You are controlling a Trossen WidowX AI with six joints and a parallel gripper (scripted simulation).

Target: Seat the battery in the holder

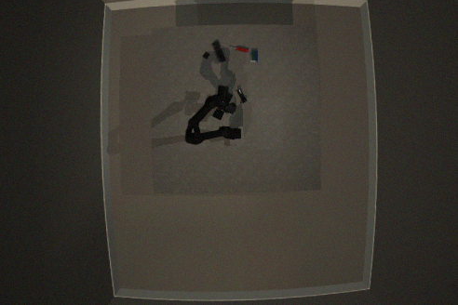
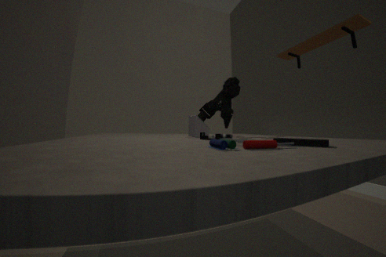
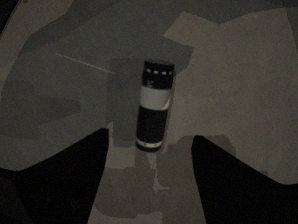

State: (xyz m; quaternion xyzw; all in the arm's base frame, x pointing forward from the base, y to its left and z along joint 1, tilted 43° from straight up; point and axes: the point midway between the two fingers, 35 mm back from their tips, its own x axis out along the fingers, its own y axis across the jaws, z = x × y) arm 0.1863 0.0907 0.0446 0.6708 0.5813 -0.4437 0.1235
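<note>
Now: gripper tip 40 mm above the battery. From my gripper tip the other things lie so: small black block: 410 mm ahead, 130 mm to the left, 50 mm below; then long black bar: 430 mm ahead, 30 mm to the left, 40 mm below.
</note>
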